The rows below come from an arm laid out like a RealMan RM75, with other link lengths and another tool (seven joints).
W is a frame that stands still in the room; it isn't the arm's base.
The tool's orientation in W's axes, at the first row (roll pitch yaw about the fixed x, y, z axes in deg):
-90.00 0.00 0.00
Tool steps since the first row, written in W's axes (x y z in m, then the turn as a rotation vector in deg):
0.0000 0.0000 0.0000 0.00 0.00 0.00
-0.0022 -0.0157 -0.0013 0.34 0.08 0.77
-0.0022 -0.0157 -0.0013 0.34 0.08 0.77
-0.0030 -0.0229 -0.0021 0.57 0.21 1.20
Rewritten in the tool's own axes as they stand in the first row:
0.0000 0.0000 0.0000 0.00 0.00 0.00
-0.0022 0.0013 -0.0157 0.34 -0.77 0.08
-0.0022 0.0013 -0.0157 0.34 -0.77 0.08
-0.0030 0.0021 -0.0229 0.57 -1.20 0.21

